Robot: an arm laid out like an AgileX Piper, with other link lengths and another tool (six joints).
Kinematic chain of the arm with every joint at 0, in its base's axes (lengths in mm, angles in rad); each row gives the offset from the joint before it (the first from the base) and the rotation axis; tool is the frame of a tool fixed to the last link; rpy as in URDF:
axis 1: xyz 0 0 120.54 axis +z
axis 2: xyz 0 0 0 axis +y
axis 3: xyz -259.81 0 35.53 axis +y
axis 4: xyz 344.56 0 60.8 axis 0.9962 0 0.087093
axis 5: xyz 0 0 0 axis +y
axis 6: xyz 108.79 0 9.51 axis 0.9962 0 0.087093
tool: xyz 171.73 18 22.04 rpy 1.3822 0.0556 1.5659
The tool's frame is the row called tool.
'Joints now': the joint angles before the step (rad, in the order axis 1, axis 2, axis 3, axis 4, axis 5, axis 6). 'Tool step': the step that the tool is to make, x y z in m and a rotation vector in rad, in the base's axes. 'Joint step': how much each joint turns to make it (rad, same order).
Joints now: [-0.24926 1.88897 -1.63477 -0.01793 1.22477 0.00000]
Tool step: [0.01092 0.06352 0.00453 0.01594 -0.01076 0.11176]
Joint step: [0.11468 -0.00823 -0.00001 0.01793 0.00073 0.00000]
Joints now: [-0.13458 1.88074 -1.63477 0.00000 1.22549 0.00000]
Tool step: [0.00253 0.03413 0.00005 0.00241 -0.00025 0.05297]
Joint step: [0.06580 0.00001 -0.00003 0.00000 0.00002 0.01306]
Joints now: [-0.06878 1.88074 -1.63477 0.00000 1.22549 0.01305]
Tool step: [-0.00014 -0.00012 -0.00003 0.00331 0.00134 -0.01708]
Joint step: [0.00000 -0.00002 0.00001 0.00000 0.00157 0.01738]
